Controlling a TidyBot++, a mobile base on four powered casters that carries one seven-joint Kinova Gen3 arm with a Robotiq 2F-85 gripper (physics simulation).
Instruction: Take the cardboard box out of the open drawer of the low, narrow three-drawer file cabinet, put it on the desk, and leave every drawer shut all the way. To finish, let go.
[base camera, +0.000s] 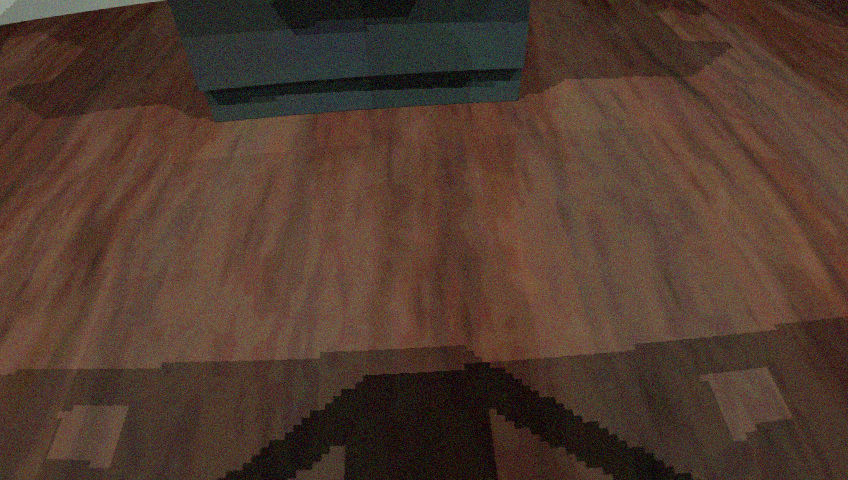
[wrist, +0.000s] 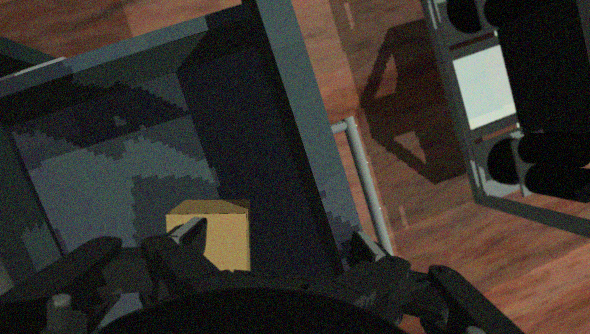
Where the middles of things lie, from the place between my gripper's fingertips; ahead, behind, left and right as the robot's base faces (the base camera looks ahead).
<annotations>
Now: the tan cardboard box (wrist: 228, 220) 60 mm ahead of my hand, 20 mm to the left of it and 80 mm below it.
</annotations>
